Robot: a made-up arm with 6 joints. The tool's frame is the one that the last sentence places.
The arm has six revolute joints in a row. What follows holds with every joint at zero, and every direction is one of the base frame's. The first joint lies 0.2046 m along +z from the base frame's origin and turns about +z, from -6.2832 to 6.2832 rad. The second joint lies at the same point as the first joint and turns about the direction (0, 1, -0.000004), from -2.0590 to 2.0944 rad. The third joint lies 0.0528 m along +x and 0.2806 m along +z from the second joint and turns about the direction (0, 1, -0.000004), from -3.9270 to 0.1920 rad. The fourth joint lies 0.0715 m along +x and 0.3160 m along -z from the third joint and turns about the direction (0, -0.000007, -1), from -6.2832 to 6.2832 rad. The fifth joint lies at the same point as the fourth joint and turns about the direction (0, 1, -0.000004), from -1.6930 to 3.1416 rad. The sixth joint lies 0.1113 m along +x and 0.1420 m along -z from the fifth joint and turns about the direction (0, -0.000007, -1), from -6.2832 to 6.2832 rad. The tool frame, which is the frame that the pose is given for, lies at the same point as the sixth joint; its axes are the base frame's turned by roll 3.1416, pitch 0.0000 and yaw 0.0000 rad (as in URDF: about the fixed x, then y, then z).
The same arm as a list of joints. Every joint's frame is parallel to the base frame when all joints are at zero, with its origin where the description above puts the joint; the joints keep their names.
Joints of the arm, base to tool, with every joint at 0 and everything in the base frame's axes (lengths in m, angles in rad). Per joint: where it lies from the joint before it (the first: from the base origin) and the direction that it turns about. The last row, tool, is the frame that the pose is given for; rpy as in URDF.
joint 1: axis +z offset 0 0 0.2046
joint 2: axis +y offset 0 0 0
joint 3: axis +y offset 0.0528 0 0.2806
joint 4: axis -z offset 0.0715 0 -0.316
joint 5: axis +y offset 0 0 0
joint 6: axis -z offset 0.1113 0 -0.142
tool: offset 0 0 0 rpy -3.1416 0 0
Joint limits (rad, base to tool): -6.2832..6.2832 -2.059..2.0944 -3.927..0.192 -6.2832..6.2832 -1.693..3.1416 -6.2832..6.2832

